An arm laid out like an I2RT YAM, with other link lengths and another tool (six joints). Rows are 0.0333 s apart.
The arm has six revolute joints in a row. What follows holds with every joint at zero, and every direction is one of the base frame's.
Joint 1 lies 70.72 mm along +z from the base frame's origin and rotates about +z.
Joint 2 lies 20.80 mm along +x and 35.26 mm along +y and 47.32 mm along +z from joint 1 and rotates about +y.
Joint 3 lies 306.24 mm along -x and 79.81 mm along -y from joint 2 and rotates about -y.
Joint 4 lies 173.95 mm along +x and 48.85 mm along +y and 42.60 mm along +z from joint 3 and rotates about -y.
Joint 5 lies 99.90 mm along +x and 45.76 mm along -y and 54.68 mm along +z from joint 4 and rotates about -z.
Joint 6 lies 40.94 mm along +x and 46.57 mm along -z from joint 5 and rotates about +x.
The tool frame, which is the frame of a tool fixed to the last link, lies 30.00 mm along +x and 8.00 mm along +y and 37.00 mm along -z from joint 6; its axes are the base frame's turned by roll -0.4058, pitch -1.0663 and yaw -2.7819 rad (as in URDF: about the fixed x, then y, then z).
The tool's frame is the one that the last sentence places.
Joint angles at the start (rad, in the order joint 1, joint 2, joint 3, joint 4, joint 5, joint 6):
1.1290 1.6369 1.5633 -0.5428 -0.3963 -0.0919
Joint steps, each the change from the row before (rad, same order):
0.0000 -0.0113 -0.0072 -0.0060 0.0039 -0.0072
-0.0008 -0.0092 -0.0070 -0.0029 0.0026 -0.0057
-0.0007 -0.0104 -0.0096 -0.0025 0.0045 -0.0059
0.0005 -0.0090 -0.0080 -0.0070 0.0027 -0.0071
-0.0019 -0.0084 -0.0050 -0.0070 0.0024 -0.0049
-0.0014 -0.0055 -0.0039 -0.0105 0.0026 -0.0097
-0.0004 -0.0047 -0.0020 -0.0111 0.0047 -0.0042
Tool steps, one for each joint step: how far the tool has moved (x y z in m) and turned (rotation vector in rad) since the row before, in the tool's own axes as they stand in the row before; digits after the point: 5 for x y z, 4 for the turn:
-0.00008 -0.00064 -0.00366 -0.0007 -0.0014 -0.0076
-0.00010 -0.00025 -0.00293 -0.0007 -0.0002 -0.0059
-0.00054 -0.00015 -0.00328 -0.0024 -0.0010 -0.0067
-0.00114 -0.00047 -0.00320 -0.0001 -0.0055 -0.0058
-0.00026 0.00004 -0.00316 -0.0025 -0.0026 -0.0041
-0.00116 0.00042 -0.00271 -0.0012 -0.0077 -0.0069
-0.00095 0.00007 -0.00237 -0.0045 -0.0074 -0.0033

